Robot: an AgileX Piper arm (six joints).
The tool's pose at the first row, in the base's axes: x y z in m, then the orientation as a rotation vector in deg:
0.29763 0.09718 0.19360 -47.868 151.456 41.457
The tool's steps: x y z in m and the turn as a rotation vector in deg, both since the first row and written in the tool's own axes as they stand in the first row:
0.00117 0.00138 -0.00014 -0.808 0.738 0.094
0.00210 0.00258 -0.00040 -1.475 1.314 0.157
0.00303 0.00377 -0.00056 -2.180 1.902 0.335
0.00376 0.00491 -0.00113 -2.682 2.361 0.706
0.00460 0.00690 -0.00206 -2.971 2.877 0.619
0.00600 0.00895 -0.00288 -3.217 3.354 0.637
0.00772 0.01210 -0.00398 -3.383 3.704 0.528
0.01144 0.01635 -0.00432 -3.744 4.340 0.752
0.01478 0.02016 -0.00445 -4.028 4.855 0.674
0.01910 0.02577 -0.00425 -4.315 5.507 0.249
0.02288 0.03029 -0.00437 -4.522 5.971 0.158
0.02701 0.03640 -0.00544 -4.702 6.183 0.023
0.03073 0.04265 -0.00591 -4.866 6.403 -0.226
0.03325 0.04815 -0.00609 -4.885 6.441 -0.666
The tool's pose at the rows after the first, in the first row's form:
0.29586 0.09755 0.19377 -48.392 152.042 42.428
0.29438 0.09783 0.19408 -48.825 152.482 43.239
0.29291 0.09816 0.19429 -49.128 152.993 44.132
0.29159 0.09832 0.19491 -49.055 153.539 44.825
0.28963 0.09885 0.19611 -49.545 153.891 45.091
0.28721 0.09922 0.19701 -49.868 154.280 45.334
0.28384 0.10007 0.19844 -50.259 154.491 45.459
0.27831 0.10119 0.19885 -50.442 155.125 45.882
0.27337 0.10228 0.19908 -50.924 155.478 46.146
0.26661 0.10438 0.19932 -51.941 155.732 46.292
0.26089 0.10578 0.19963 -52.392 156.043 46.455
0.25385 0.10764 0.20119 -52.744 156.109 46.626
0.24711 0.11010 0.20247 -53.244 156.111 46.742
0.24180 0.11275 0.20370 -53.844 155.859 46.642

